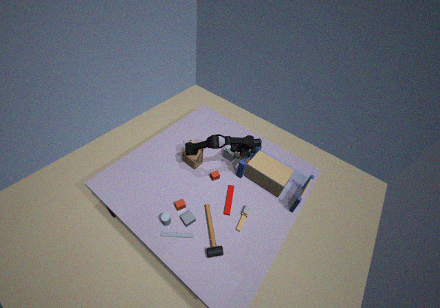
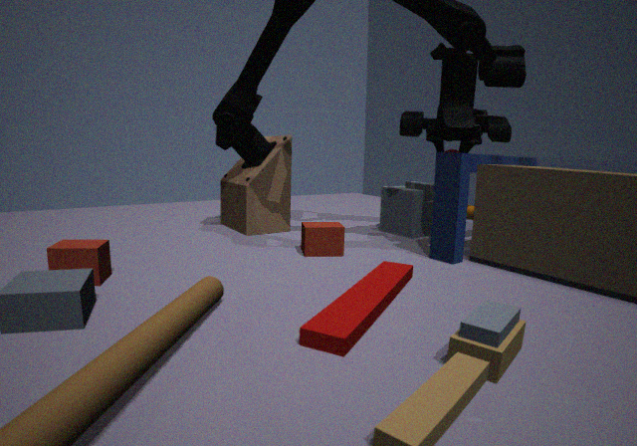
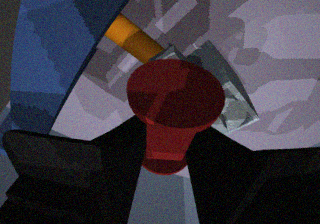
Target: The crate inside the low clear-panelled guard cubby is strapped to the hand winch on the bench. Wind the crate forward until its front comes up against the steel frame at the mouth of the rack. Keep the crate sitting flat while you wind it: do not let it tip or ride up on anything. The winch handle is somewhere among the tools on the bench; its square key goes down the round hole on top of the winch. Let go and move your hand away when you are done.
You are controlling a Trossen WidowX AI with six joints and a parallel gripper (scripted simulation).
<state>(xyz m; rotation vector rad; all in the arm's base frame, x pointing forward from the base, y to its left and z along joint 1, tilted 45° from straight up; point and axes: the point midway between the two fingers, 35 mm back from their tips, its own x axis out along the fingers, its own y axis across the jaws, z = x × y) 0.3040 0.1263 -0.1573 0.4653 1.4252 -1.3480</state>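
My gripper tip is now 7 cm short of the blue front frame and 2 cm above it. Also, from my gripper tip: red knob: 1 cm to the right, 1 cm ahead; grey winch: 10 cm below, 10 cm behind, 1 cm to the left; winch handle: 3 cm below, 3 cm behind.
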